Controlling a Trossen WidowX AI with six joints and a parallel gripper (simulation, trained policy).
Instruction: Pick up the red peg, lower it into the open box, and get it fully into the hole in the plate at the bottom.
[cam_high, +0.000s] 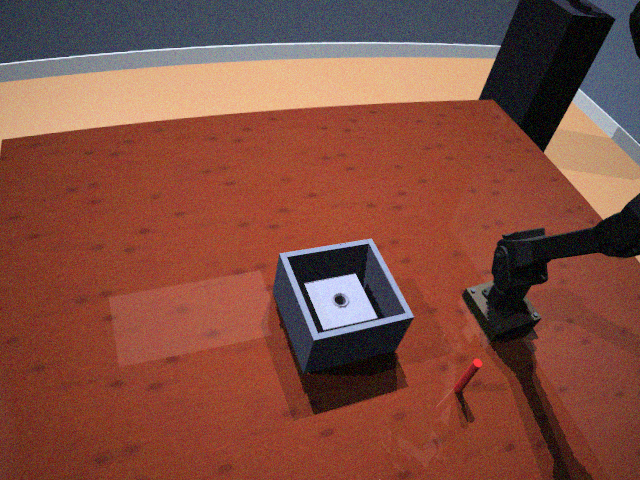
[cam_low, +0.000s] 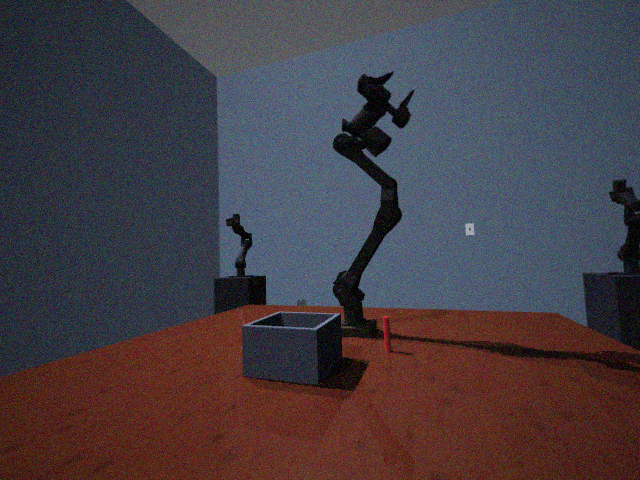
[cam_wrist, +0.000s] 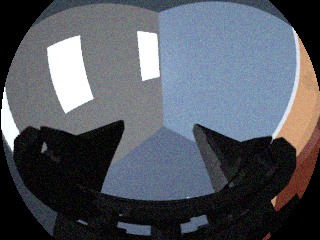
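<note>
My gripper tip is 16 cm short of the red peg, 6 cm to the left of it and 70 cm above it. The rest, counted from my gripper tip: plate 30 cm ahead, 25 cm to the right, 69 cm below; grey box 30 cm ahead, 25 cm to the right, 71 cm below.
</note>
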